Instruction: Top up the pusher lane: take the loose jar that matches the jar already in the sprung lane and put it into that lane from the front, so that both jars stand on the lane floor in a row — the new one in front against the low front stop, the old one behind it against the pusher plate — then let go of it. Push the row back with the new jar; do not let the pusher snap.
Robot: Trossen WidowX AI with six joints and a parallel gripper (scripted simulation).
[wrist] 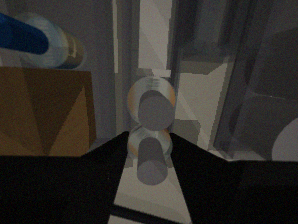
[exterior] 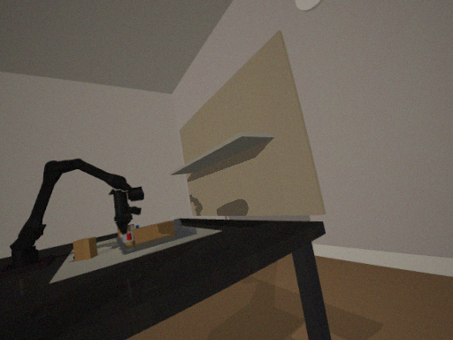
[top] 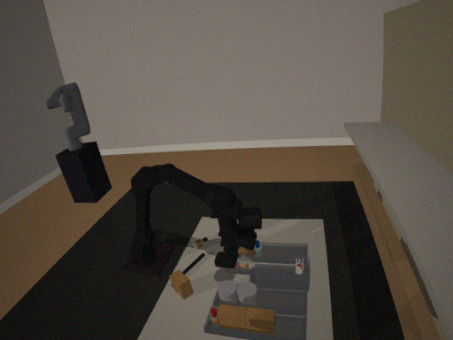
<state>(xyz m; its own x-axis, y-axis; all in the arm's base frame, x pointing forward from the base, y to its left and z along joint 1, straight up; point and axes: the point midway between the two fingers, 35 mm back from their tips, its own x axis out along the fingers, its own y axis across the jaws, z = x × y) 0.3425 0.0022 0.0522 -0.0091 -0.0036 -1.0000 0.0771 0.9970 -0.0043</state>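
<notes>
Right now my gripper tip is 16 cm past the black bar and 3 cm above it. Round my gripper tip: red mark 22 cm ahead, 5 cm to the right, 4 cm above; grey lane 14 cm ahead, 4 cm to the right, 1 cm below.
</notes>
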